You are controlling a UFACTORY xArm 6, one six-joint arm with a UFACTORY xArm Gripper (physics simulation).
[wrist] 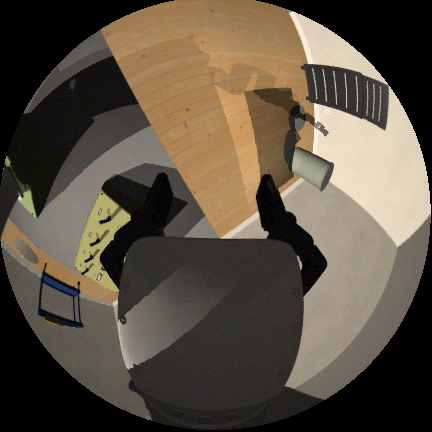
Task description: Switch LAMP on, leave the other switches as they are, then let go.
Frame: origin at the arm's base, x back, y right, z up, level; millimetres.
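Where they show: gripper, fingertip midpoint: (pixel 213 182).
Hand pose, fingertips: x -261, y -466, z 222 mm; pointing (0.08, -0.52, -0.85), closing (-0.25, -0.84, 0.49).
Observation:
After its pixels a point has its place.
A yellow-green switch panel (pixel 107 255) lies on the grey table top at the lower left in the wrist view, with several small dark levers in a row. One lever (pixel 106 219) {x -353, y -182, z -39 mm} is near its upper end. Which switch is LAMP cannot be read, and the lever positions are too small to tell. Part of the panel is hidden behind the left finger and the gripper body. My gripper (pixel 213 182) {x -261, y -466, z 222 mm} is open and empty. It is off to the right of the panel, with its fingertips apart from it.
A dark block stands beside the panel's upper end. A green object (pixel 27 200) shows at the far left. A blue-framed cart (pixel 60 283) stands beyond the table. A pale cylinder (pixel 312 168) and a dark slatted panel (pixel 335 91) are at the right, near the walls. Wooden floor (pixel 180 120) borders the table.

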